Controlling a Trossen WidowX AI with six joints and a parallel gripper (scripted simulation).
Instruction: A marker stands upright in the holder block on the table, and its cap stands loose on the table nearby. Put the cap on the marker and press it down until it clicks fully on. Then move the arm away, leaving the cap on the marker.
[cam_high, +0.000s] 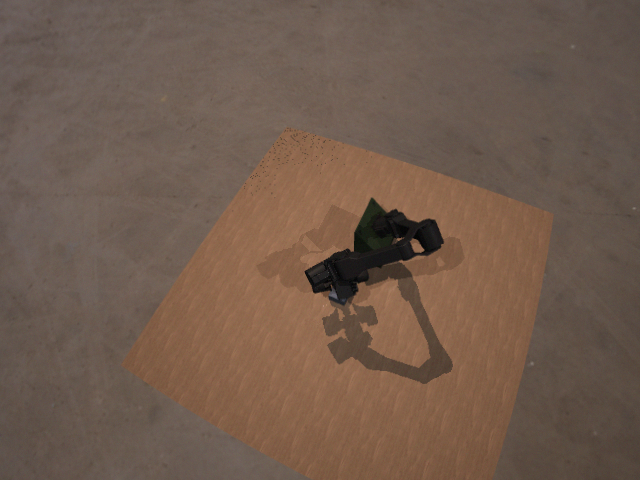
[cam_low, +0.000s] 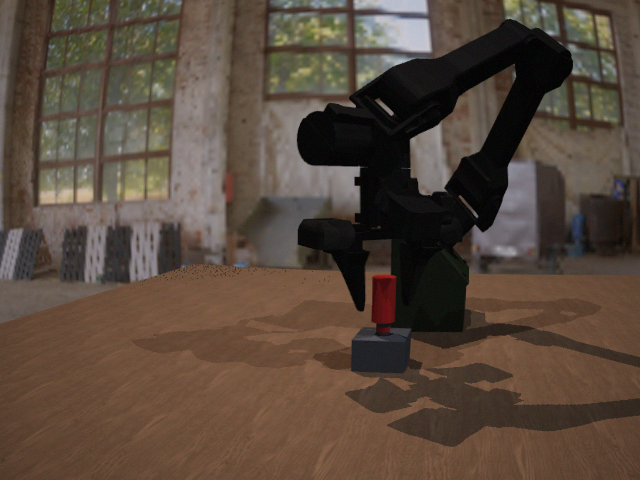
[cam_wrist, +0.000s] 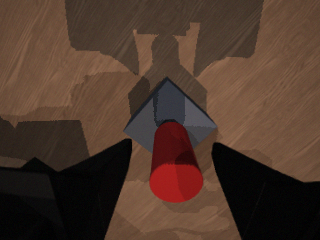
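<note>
The red cap lies 1 cm above my gripper tip. Also, from my gripper tip: grey holder block (5 cm below).
</note>
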